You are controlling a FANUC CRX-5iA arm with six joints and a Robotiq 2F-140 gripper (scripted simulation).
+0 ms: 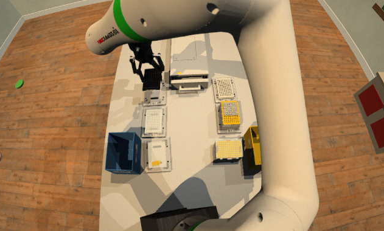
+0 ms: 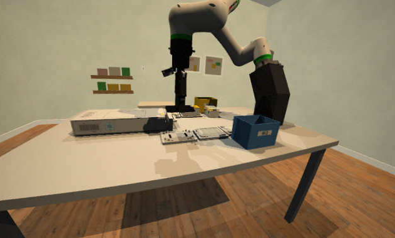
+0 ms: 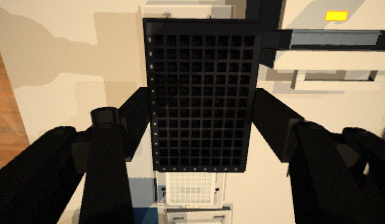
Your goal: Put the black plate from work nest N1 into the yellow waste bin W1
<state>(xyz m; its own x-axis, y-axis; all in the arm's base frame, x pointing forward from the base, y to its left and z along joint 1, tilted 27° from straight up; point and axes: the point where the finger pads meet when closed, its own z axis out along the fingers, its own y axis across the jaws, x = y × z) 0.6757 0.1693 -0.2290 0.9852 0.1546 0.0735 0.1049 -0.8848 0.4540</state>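
My hand is 540 mm to the left of the yellow waste bin W1, 290 mm past it and 130 mm above it. Round my hand: white plate (170 mm behind, 150 mm below, 10 mm to the right); then work nest N1 (160 mm below, 10 mm to the left, 10 mm ahead); then black plate (20 mm below).
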